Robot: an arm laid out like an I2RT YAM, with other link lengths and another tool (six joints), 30 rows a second.
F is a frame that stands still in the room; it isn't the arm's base.
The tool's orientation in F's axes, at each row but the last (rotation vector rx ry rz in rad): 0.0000 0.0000 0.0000; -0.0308 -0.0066 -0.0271; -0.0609 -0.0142 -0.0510; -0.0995 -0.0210 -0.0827; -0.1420 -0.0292 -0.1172; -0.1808 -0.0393 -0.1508; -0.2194 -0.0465 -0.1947
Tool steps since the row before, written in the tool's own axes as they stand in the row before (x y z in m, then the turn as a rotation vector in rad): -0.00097 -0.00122 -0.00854 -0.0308 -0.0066 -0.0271; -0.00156 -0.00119 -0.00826 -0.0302 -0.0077 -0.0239; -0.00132 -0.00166 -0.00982 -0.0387 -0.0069 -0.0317; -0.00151 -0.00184 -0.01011 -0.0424 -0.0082 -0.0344; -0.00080 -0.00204 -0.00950 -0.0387 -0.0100 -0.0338; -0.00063 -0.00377 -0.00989 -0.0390 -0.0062 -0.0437; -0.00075 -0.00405 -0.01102 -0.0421 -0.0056 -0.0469
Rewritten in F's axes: -0.00097 -0.00122 -0.00854 -0.0308 -0.0066 -0.0271; -0.00154 -0.00140 -0.00823 -0.0302 -0.0076 -0.0239; -0.00128 -0.00219 -0.00972 -0.0386 -0.0069 -0.0318; -0.00149 -0.00271 -0.00991 -0.0424 -0.0081 -0.0345; -0.00084 -0.00327 -0.00915 -0.0389 -0.0102 -0.0335; -0.00095 -0.00537 -0.00909 -0.0384 -0.0083 -0.0439; -0.00126 -0.00617 -0.00994 -0.0412 -0.0078 -0.0474
